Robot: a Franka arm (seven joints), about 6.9 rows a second.
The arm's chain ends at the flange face. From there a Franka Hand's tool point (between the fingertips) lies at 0.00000 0.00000 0.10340 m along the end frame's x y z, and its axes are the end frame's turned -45 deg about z.
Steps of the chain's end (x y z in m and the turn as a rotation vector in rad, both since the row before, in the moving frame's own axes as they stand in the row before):
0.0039 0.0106 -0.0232 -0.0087 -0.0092 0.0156
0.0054 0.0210 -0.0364 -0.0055 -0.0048 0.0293
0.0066 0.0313 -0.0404 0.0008 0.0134 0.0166
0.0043 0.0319 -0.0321 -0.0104 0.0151 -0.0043
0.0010 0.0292 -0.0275 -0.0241 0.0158 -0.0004
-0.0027 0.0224 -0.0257 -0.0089 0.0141 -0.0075
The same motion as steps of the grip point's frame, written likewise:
-0.0060 0.0102 -0.0232 0.0004 -0.0127 0.0156
-0.0118 0.0187 -0.0364 -0.0005 -0.0073 0.0293
-0.0164 0.0277 -0.0404 -0.0089 0.0100 0.0166
-0.0192 0.0275 -0.0321 -0.0180 0.0033 -0.0043
-0.0205 0.0243 -0.0275 -0.0282 -0.0059 -0.0004
-0.0174 0.0156 -0.0257 -0.0163 0.0037 -0.0075

